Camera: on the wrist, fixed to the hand. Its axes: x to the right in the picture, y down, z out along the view.
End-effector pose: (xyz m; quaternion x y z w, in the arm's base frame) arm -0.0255 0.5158 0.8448 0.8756 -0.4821 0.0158 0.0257
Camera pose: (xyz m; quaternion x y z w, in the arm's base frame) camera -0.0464 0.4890 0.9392 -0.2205 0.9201 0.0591 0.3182
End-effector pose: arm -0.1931 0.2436 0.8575 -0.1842 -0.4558 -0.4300 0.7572
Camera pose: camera -0.1118 0.1930 0.8275 -0.3531 -0.4362 0.4151 0.7160
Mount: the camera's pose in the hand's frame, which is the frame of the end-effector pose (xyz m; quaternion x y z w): 0.0164 0.0348 -0.0927 0.2413 -0.2323 0.7029 0.6276
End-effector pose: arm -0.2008 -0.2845 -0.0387 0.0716 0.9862 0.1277 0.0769
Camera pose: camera -0.2284 -0.2709 0.0568 0.7863 0.5815 -0.1204 0.1703
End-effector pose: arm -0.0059 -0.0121 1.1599 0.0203 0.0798 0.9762 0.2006
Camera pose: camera -0.0411 -0.0509 1.0743 -0.3440 -0.2248 -0.7296 0.5466
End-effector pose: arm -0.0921 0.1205 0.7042 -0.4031 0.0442 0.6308 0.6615
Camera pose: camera -0.0774 0.0748 0.6161 0.0842 0.3096 0.9438 0.0793
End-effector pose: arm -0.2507 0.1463 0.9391 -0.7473 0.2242 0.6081 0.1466
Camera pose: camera -0.1878 0.0683 0.9451 0.1348 -0.7786 -0.6041 0.1030
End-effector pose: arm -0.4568 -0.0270 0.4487 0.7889 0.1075 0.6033 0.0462
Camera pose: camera -0.5379 -0.0624 0.4960 -0.7219 0.3522 -0.2019 0.5604
